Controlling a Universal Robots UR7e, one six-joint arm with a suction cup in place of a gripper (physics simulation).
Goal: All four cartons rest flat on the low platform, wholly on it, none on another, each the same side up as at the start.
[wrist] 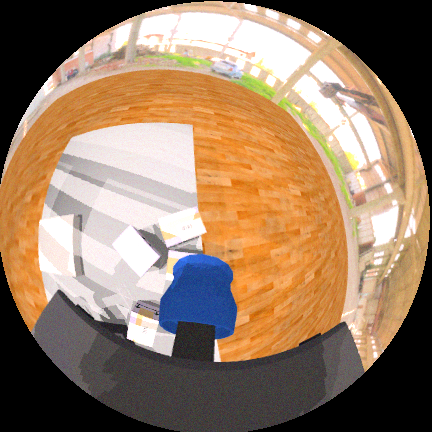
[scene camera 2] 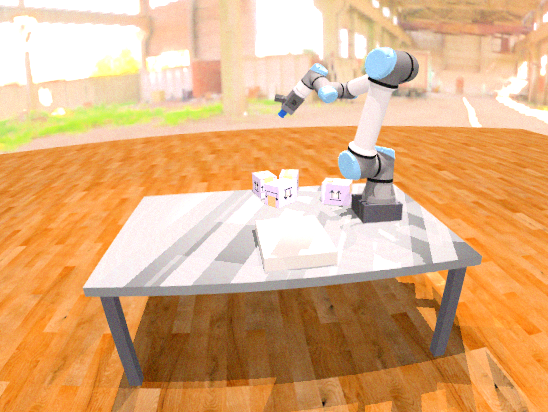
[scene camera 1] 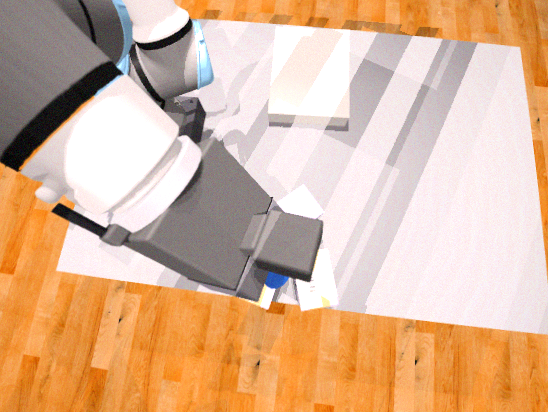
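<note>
The gripper, a blue suction cup, is bare and hangs tilted, high above the table. A carton with a plain white top stands nearest the platform of three grouped cartons. A barcoded carton and another carton, partly hidden by the arm and cup, stand near the table edge. The fourth carton stands apart near the arm's base; the arm hides it in scene camera 1. The low white platform bears no carton.
The arm's dark base stands on the table, beside the fourth carton. The arm reaches over the table in scene camera 1. Shadow stripes cross the tabletop. The three grouped cartons are close together.
</note>
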